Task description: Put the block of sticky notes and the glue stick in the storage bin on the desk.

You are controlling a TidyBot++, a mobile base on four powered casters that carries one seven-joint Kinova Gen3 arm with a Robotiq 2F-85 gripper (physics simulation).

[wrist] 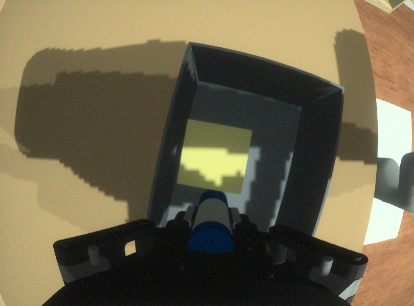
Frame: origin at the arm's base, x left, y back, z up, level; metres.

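Where they show: gripper, fingertip midpoint: (212,218).
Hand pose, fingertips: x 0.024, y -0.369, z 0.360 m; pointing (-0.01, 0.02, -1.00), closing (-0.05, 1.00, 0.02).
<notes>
Each offset is from my fingertips to the top centre of the thing. Level surfaces: height alone.
The dark storage bin @[dx -0.030, dy +0.016, dz +0.038 m] (322,150) stands on the tan desk @[dz -0.037 m] (280,25) in the middle of the wrist view. The yellow block of sticky notes @[dx -0.047, dy -0.003, dz +0.003 m] (215,157) lies flat on the bin's floor, toward its left wall, partly in shadow. My gripper (212,218) is shut on the glue stick @[dx -0.004, dy +0.000, dz +0.060 m] (211,212), which is white with blue ends. The gripper holds it over the near part of the bin, just below the sticky notes in the view. The near wall of the bin is hidden behind the gripper.
The desk's edge curves down the right side of the view. Beyond it are a reddish-brown wood floor @[dz -0.757 m] (387,65), a white panel (395,120) and a grey rounded object (387,175). A pale object shows at the top right corner. Shadows fall across the desk.
</notes>
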